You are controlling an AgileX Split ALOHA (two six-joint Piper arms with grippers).
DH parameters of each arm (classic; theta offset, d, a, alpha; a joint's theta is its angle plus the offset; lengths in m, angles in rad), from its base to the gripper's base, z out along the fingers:
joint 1: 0 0.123 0 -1.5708
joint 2: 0.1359 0 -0.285 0
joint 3: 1.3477 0 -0.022 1.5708
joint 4: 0 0.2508 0 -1.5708
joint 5: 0 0 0.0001 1.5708
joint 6: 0 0.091 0 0
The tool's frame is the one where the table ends.
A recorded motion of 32 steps. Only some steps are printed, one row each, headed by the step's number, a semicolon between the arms.
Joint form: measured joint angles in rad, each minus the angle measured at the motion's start. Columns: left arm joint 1, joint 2, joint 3, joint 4, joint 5, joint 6; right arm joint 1, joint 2, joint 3, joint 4, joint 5, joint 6.
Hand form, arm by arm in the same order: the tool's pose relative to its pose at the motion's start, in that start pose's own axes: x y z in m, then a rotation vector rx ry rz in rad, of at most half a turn. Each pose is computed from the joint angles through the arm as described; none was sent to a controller.
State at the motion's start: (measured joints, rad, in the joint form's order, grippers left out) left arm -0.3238 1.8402 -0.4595 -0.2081 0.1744 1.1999; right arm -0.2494 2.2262 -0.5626 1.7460 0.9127 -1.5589
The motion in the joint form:
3: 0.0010 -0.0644 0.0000 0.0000 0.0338 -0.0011; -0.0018 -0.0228 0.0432 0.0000 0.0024 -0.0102
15: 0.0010 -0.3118 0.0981 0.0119 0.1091 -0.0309; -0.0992 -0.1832 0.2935 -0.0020 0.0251 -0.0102
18: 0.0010 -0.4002 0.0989 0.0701 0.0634 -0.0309; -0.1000 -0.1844 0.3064 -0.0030 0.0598 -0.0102
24: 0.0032 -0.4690 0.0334 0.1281 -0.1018 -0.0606; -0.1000 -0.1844 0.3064 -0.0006 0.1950 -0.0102
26: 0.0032 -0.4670 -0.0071 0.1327 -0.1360 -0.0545; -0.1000 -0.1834 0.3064 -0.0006 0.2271 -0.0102
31: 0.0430 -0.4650 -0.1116 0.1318 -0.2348 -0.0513; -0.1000 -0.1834 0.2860 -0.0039 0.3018 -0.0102
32: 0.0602 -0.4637 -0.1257 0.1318 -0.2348 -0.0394; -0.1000 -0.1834 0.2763 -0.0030 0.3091 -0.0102
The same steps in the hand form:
3: -0.0019 0.0013 -0.0132 -0.0226 -0.0227 0.0004; 0.0106 0.0018 -0.0042 0.0012 0.0108 0.0068
15: 0.0098 -0.0212 -0.0505 -0.0783 -0.0738 -0.0106; 0.0638 0.0093 -0.0413 -0.0120 -0.0115 0.1357
18: 0.0078 -0.0155 -0.0673 -0.2026 -0.1216 0.0469; 0.0672 0.0123 -0.0419 -0.0452 -0.0068 0.1448
24: -0.0086 0.0131 -0.0987 -0.4728 -0.2501 0.0712; 0.0653 0.0244 -0.0433 -0.1801 -0.0184 0.1454
26: -0.0160 0.0243 -0.1086 -0.5379 -0.2825 0.0816; 0.0649 0.0271 -0.0438 -0.2120 -0.0202 0.1461
31: -0.0253 0.0570 -0.1391 -0.7249 -0.3621 0.0473; 0.0585 0.0340 -0.0452 -0.2894 -0.0325 0.1261
32: -0.0232 0.0620 -0.1425 -0.7427 -0.3566 0.0433; 0.0556 0.0349 -0.0452 -0.2980 -0.0384 0.1180

